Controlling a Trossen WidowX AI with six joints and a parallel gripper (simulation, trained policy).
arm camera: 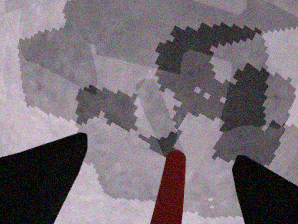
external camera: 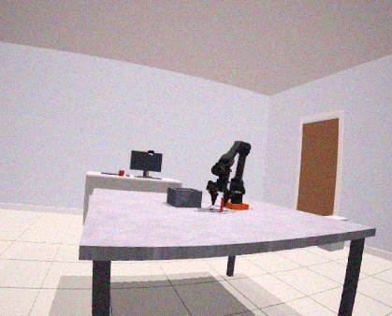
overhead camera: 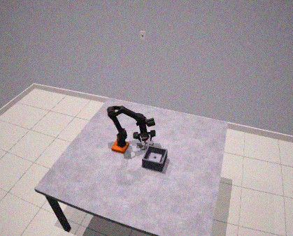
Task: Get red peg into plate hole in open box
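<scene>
My gripper tip is 2 cm past the red peg, 1 cm to the right of it and 1 cm below it. Round my gripper tip: dark grey box 16 cm ahead, 15 cm to the right; then plate 16 cm ahead, 15 cm to the right, 2 cm above.
</scene>
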